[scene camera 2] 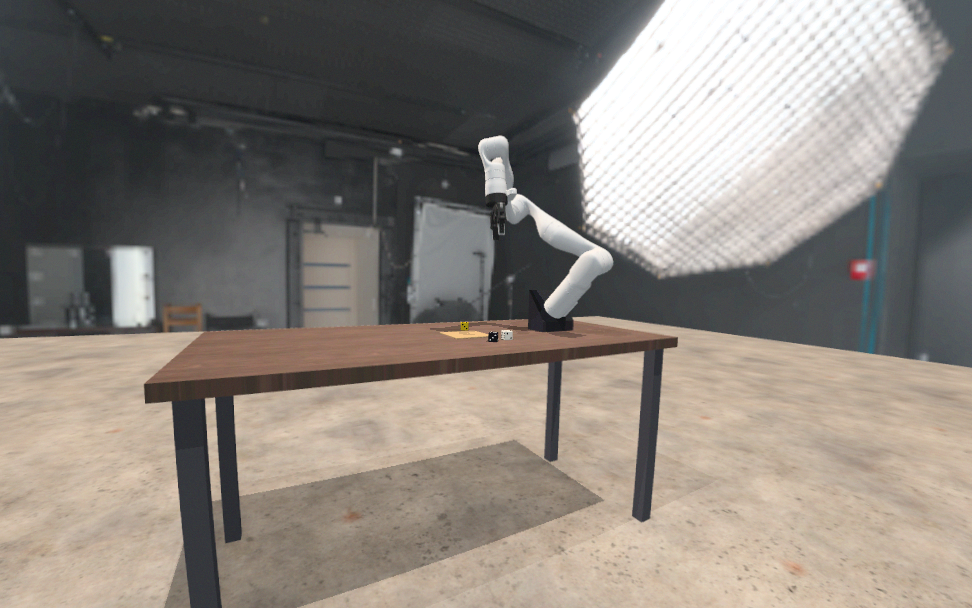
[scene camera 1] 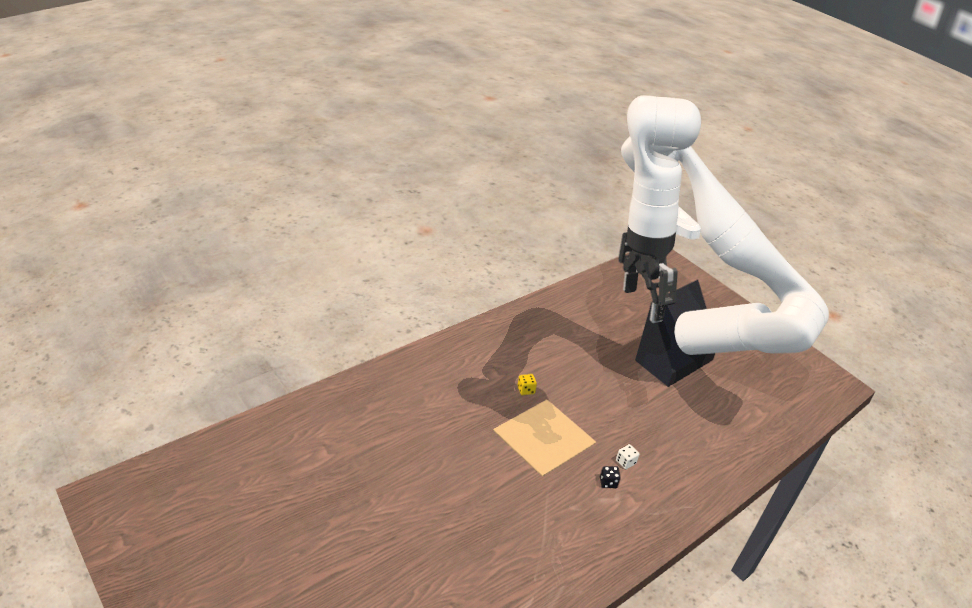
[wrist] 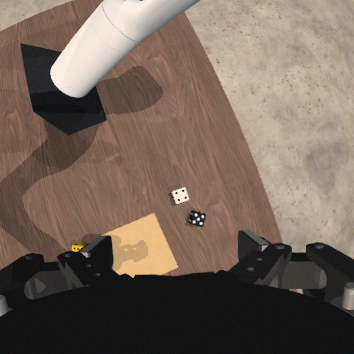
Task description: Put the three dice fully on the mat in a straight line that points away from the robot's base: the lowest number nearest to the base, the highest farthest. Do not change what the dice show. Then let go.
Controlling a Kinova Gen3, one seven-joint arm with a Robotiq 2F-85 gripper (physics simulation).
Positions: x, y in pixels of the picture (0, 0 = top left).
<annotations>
my gripper: scene camera 2; scene camera 1 642, 305; wrist
same spot on my gripper: [scene camera 2: 497, 230] = [wrist: 92, 255]
</annotations>
